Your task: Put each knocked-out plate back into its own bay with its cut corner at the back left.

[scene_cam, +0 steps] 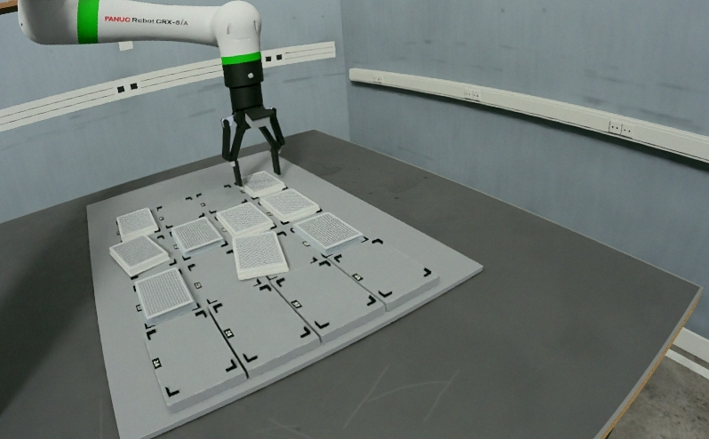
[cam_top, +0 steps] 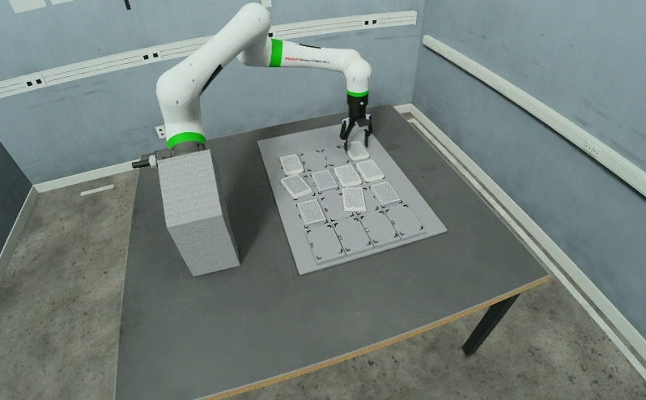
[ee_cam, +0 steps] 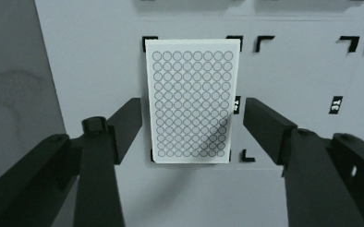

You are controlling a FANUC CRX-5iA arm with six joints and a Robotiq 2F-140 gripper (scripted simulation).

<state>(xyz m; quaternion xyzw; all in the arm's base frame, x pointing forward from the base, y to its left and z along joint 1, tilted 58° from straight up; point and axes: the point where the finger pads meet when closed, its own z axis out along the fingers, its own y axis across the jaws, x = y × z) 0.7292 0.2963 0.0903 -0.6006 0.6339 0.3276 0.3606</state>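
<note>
Right now the label 22 is 26 cm behind my hand, 16 cm to the right of it and 4 cm below it. Round my hand: bay label: 5 cm behind, 33 cm to the right, 4 cm below; then 384-well plate: 33 cm behind, 32 cm to the right, 4 cm below.
</note>
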